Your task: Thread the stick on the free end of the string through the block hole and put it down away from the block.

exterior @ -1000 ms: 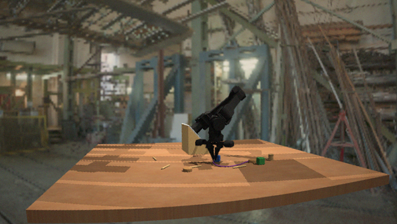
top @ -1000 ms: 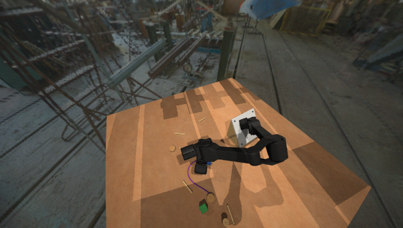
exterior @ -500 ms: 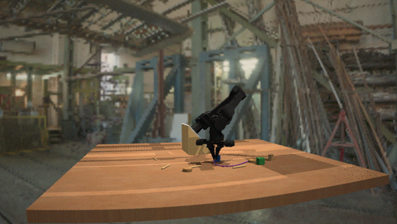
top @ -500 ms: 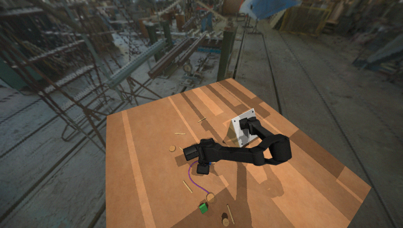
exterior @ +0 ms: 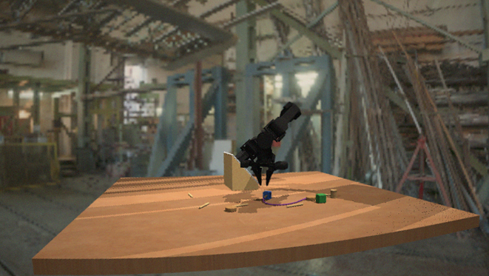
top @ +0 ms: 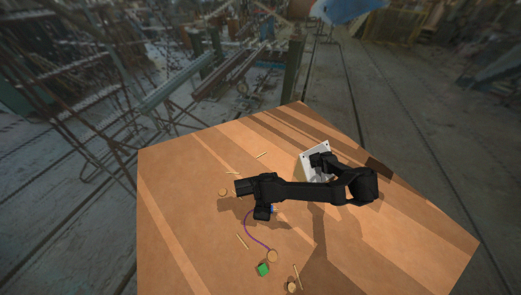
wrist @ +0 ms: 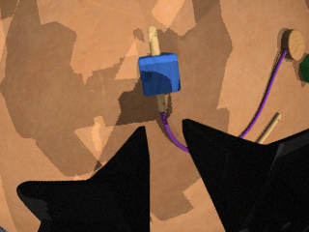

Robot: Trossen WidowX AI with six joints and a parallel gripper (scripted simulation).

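Right now the blue block is 2 cm behind my gripper tip, 2 cm to the left of it and 4 cm below it. Round my gripper tip: round wooden button 6 cm ahead, 18 cm to the left, 5 cm below; then green cube 11 cm ahead, 21 cm to the left, 4 cm below; then thin stick 1 cm behind, 1 cm to the left, 5 cm below.
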